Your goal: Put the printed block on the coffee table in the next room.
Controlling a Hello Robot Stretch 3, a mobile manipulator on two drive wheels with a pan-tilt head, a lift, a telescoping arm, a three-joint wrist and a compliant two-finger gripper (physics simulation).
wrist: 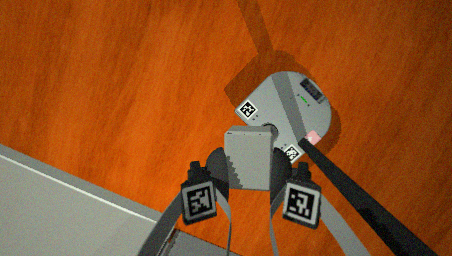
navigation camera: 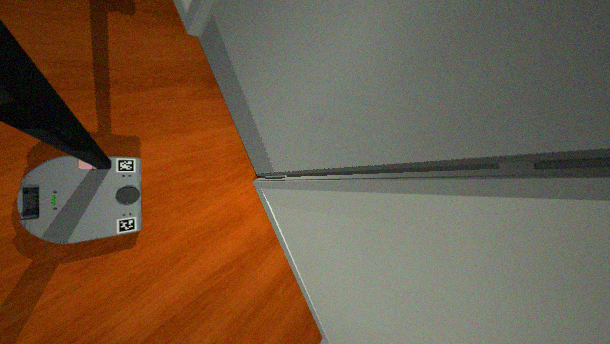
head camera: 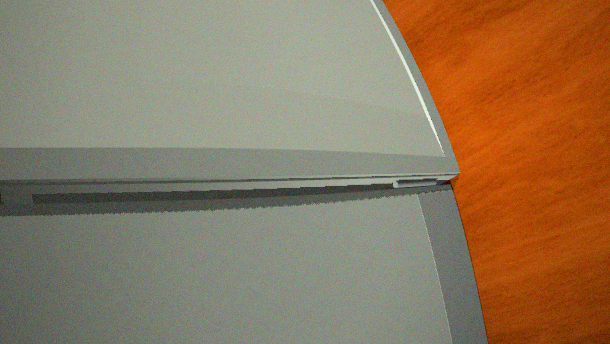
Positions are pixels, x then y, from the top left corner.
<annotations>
my gripper: wrist 246,165; not seen in the navigation camera view (out of frame); not seen in the head camera view (out of frame)
printed block: wrist 248,149; not seen in the navigation camera view (out of frame); not seen in the head camera view (out of frame)
</annotations>
